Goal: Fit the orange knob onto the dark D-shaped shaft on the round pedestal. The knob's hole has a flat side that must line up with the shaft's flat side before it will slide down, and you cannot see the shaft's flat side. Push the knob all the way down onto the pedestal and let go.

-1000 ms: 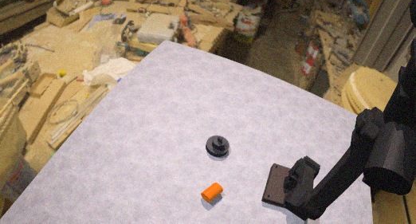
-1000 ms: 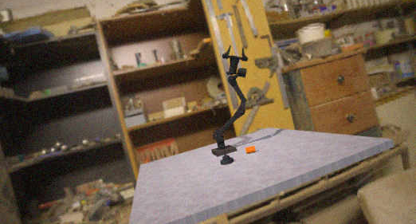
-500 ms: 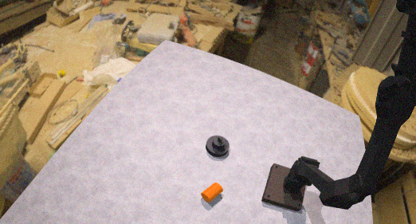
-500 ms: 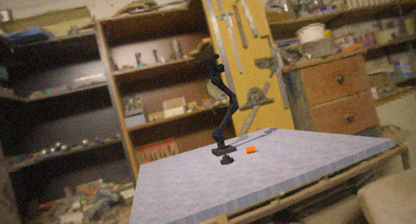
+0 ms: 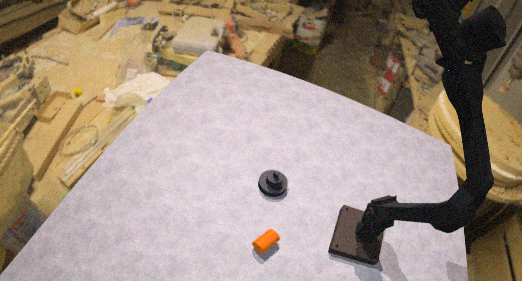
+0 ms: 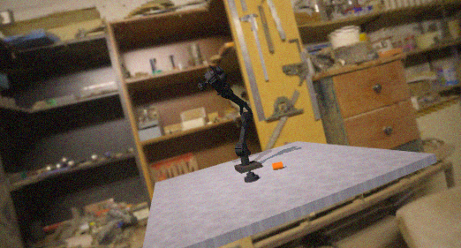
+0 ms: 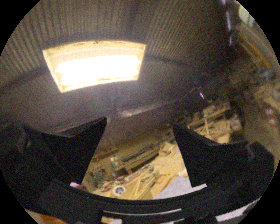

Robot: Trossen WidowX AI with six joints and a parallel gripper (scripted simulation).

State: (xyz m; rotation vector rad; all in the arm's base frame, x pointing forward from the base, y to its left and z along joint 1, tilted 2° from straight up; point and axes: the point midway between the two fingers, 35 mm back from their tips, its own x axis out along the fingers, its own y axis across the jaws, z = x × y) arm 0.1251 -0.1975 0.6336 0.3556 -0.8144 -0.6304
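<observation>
My gripper tip is now 670 mm above the orange knob, 270 mm to the right of it and 130 mm short of it. Also, from my gripper tip: round dark pedestal (660 mm below, 150 mm ahead, 70 mm to the left).
</observation>
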